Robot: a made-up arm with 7 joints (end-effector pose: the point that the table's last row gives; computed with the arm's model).
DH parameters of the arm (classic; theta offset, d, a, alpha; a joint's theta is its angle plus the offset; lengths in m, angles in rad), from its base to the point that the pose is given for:
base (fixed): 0 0 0 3.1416
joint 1: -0.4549 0 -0.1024 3.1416
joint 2: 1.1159 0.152 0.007 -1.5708
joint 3: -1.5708 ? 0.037 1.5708
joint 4: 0 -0.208 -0.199 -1.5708
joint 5: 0 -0.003 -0.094 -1.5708
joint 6: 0 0.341 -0.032 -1.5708
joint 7: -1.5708 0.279 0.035 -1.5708
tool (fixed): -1.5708 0.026 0 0
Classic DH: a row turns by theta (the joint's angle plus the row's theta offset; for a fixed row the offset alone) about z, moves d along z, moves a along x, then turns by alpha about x.
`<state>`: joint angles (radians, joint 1 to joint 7).
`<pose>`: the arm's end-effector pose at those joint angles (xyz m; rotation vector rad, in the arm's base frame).
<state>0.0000 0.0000 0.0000 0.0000 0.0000 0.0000 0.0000</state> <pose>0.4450 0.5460 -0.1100 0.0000 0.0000 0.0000</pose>
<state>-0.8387 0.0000 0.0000 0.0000 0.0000 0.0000 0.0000</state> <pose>-0.1086 0.6960 -0.1100 0.0000 0.0000 0.8387</pose>
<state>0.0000 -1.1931 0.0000 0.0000 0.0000 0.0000 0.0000</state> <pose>0.6554 -0.3262 -0.1100 0.0000 0.0000 -1.1931</pose>
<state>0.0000 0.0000 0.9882 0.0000 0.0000 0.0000 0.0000</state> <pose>0.4450 0.0646 -0.4798 -0.9882 0.0000 0.0000</pose>
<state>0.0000 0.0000 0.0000 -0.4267 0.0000 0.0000 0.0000</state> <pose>0.2960 0.5460 -0.1999 0.0000 0.4267 0.0000</pose>
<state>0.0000 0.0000 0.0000 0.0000 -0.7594 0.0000 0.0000</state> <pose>0.4450 0.5115 0.1764 0.7594 0.0000 0.0000</pose>
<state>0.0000 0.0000 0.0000 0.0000 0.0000 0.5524 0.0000</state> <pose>0.4004 0.5460 -0.2555 0.0000 0.5524 0.0000</pose>
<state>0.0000 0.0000 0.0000 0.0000 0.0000 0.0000 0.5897</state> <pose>0.4450 0.5256 -0.0949 0.5897 0.0000 0.0000</pose>
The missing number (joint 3, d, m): -0.255
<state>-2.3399 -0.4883 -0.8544 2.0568 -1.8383 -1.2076 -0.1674</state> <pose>0.1525 0.0771 0.1670 -2.7221 -0.3468 0.6549</pose>
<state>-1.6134 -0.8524 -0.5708 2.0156 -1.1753 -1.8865 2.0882</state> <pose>0.0275 0.1540 0.1644 -0.0940 1.2130 -0.6297</pose>
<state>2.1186 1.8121 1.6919 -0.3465 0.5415 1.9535 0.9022</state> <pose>-0.2303 -0.4519 -0.0937 -0.8928 0.2902 -2.6781</pose>
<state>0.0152 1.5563 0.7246 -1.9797 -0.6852 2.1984 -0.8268</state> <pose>-0.8042 0.1393 -0.0914 0.4729 -2.8500 0.0375</pose>
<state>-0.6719 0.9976 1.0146 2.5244 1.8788 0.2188 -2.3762</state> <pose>-0.4897 0.1679 0.5372 -0.4783 -0.2537 -1.8232</pose>
